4 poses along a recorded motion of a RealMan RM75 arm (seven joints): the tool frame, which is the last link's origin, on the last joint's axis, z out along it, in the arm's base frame.
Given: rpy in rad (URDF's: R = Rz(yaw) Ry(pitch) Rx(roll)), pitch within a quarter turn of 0, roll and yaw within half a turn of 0; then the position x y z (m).
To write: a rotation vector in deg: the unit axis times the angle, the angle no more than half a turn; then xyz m. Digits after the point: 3 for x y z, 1 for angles.
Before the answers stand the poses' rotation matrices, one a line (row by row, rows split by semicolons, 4 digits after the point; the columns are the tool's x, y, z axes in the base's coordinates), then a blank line. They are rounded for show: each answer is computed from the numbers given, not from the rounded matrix.
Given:
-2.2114, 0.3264, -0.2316, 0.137, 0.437, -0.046
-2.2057, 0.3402, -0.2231, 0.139, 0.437, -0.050
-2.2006, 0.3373, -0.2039, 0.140, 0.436, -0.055
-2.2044, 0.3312, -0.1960, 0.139, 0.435, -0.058
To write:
0.9219 -0.3874 -0.0025; -0.2174 -0.5227 0.8243; -0.3206 -0.7594 -0.5661
0.9193 -0.3932 -0.0149; -0.2086 -0.5190 0.8290; -0.3337 -0.7590 -0.5591
0.9241 -0.3812 -0.0272; -0.1911 -0.5226 0.8309; -0.3309 -0.7626 -0.5558
0.9275 -0.3723 -0.0319; -0.1842 -0.5297 0.8280; -0.3252 -0.7621 -0.5599

-122.6, 24.6, 13.2, 0.137, 0.437, -0.046
-122.2, 24.5, 14.2, 0.139, 0.437, -0.050
-122.2, 23.3, 14.6, 0.140, 0.436, -0.055
-122.6, 22.6, 14.5, 0.139, 0.435, -0.058

